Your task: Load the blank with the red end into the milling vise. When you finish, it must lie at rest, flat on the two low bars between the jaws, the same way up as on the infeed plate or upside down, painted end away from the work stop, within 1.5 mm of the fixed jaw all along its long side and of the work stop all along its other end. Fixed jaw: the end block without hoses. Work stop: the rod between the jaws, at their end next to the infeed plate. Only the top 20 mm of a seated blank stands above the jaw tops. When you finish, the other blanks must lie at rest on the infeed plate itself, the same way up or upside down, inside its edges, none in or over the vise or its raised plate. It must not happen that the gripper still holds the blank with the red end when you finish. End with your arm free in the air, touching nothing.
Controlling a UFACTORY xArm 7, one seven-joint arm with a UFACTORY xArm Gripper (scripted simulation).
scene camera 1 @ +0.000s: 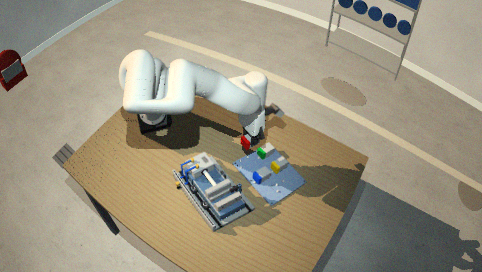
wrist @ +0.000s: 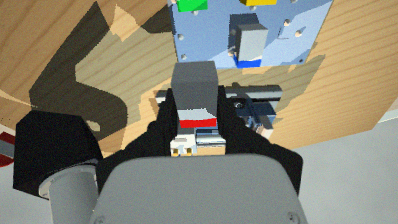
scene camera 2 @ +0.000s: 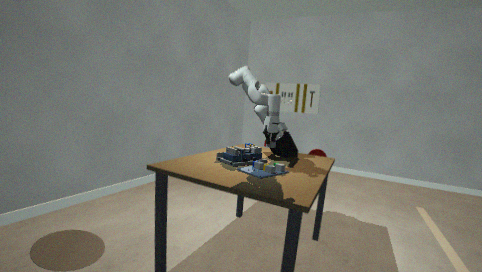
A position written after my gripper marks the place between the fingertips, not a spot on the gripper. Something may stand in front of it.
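Note:
My gripper [scene camera 1: 250,139] is visible, and the wrist view [wrist: 196,97] shows it as well. I also see a blue-ended blank [wrist: 250,40].

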